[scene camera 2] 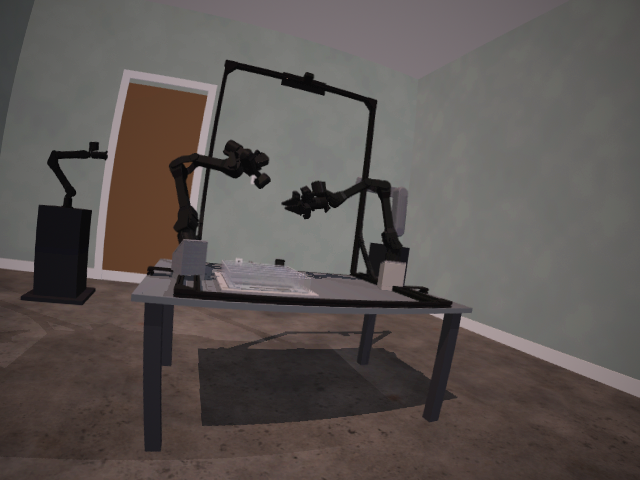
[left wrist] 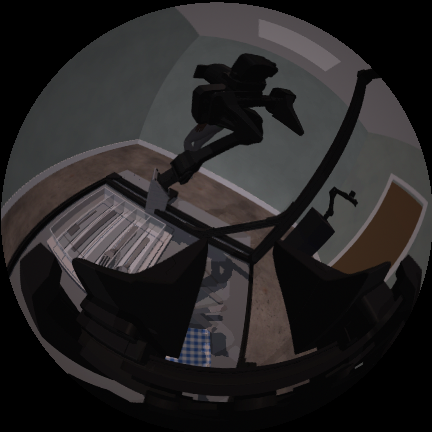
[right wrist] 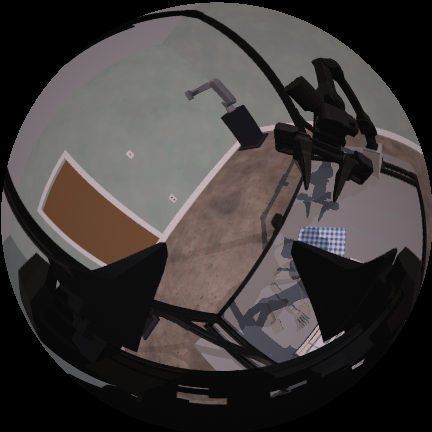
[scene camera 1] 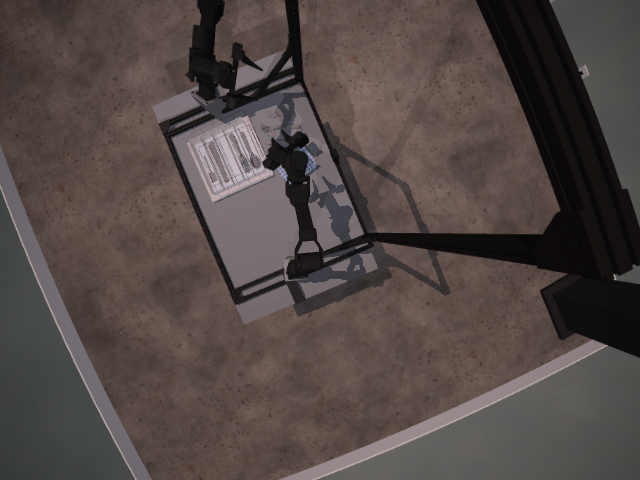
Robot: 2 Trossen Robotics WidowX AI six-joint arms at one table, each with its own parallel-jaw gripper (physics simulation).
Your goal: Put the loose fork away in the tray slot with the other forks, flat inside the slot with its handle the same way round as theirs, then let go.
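Observation:
The loose fork [right wrist: 302, 319] lies on the table beside the tray in the right wrist view, partly in shadow; it is hard to make out elsewhere. The clear, divided tray [scene camera 1: 244, 186] [scene camera 2: 263, 279] [left wrist: 60, 250] holds cutlery in its slots, with fork tines [left wrist: 109, 256] toward the near end in the left wrist view and handles toward the far end. My left gripper [scene camera 1: 279, 138] [scene camera 2: 284, 204] [left wrist: 241, 245] [right wrist: 320, 194] is partly open and empty, high above the table between tray and cloth. My right gripper [scene camera 1: 258, 84] [left wrist: 284, 136] [right wrist: 231, 249] is wide open and empty, raised near the table's far end.
A blue checked cloth [scene camera 1: 310, 161] [left wrist: 197, 345] [right wrist: 322, 240] lies beside the tray. A flat-headed utensil [right wrist: 276, 326] lies close to the loose fork. A dark frame runs round the table edge, with upright posts and a crossbar [scene camera 2: 258, 68] overhead.

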